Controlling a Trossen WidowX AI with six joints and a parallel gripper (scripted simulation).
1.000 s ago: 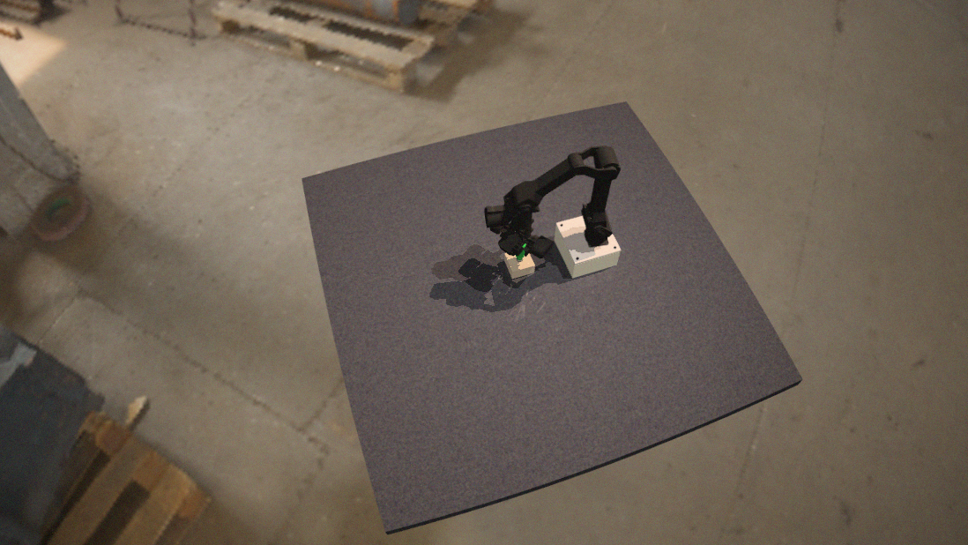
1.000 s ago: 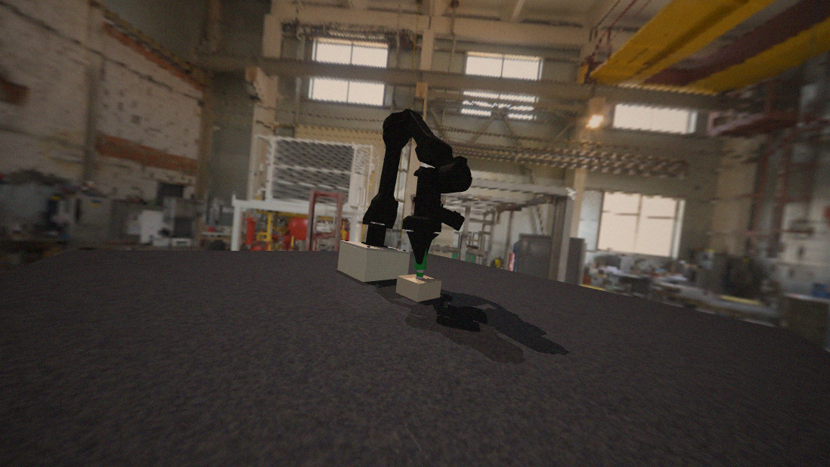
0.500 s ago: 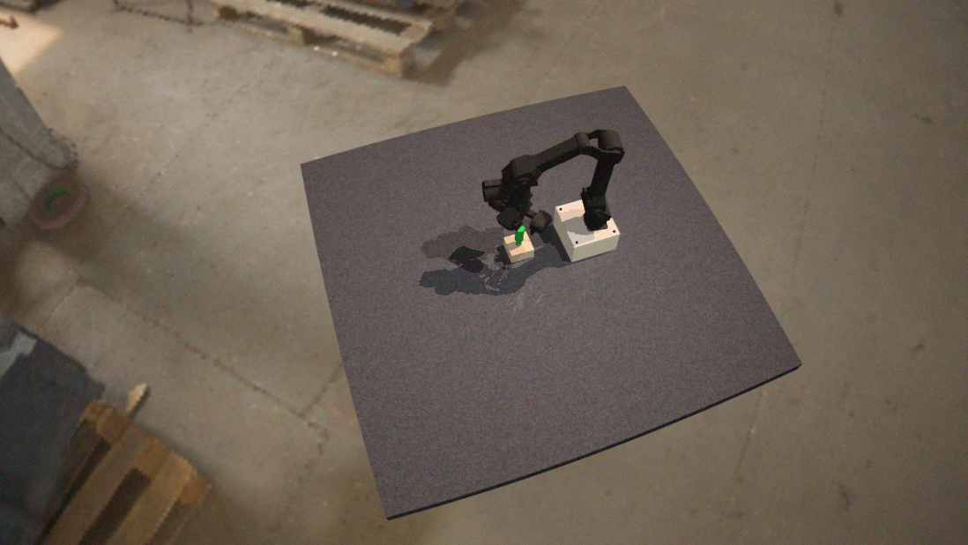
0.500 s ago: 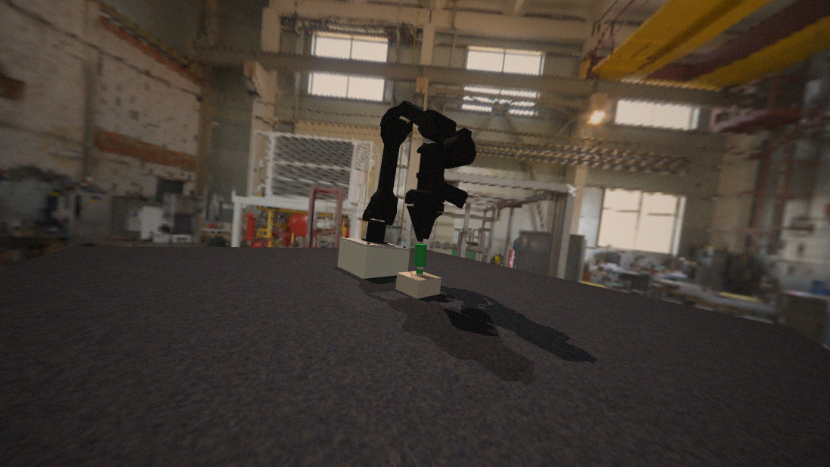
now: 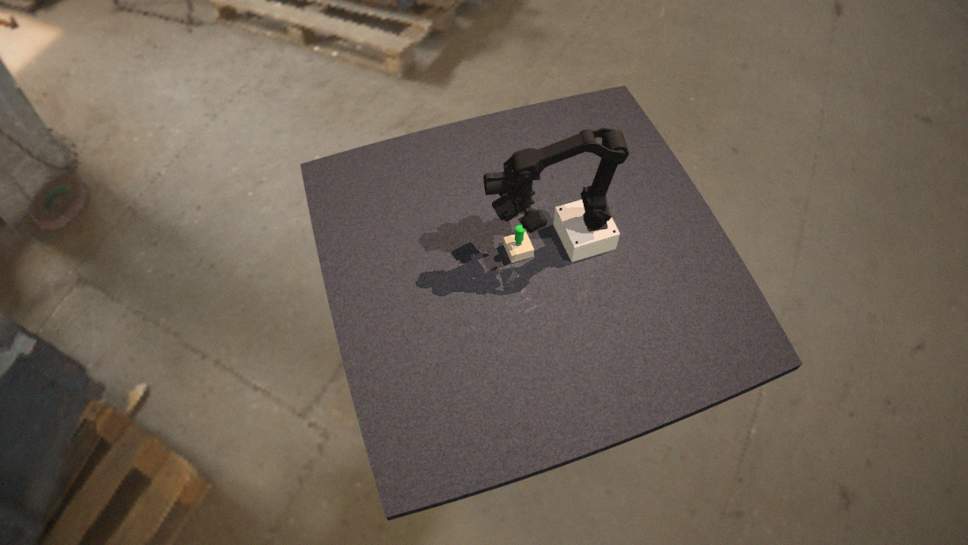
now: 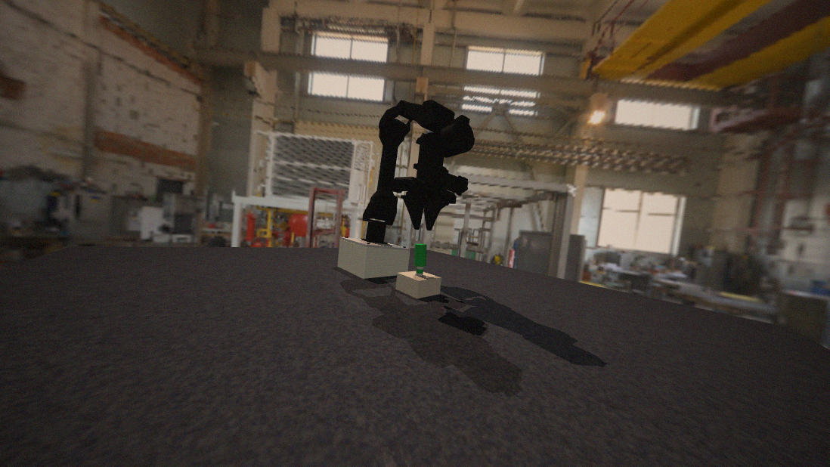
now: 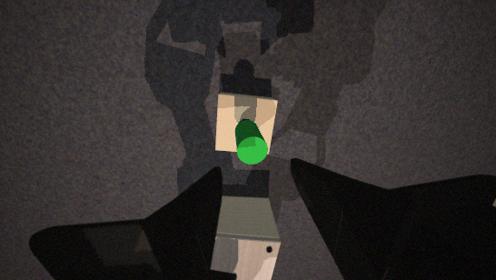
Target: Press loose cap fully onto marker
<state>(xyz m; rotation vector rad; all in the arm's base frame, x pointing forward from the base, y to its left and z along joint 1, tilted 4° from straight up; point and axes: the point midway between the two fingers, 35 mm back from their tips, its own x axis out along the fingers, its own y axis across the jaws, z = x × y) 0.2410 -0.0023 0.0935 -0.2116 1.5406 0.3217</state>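
The green cap is 60 mm below my gripper tip. The rest, counted from my gripper tip: beige holder block: 120 mm below.
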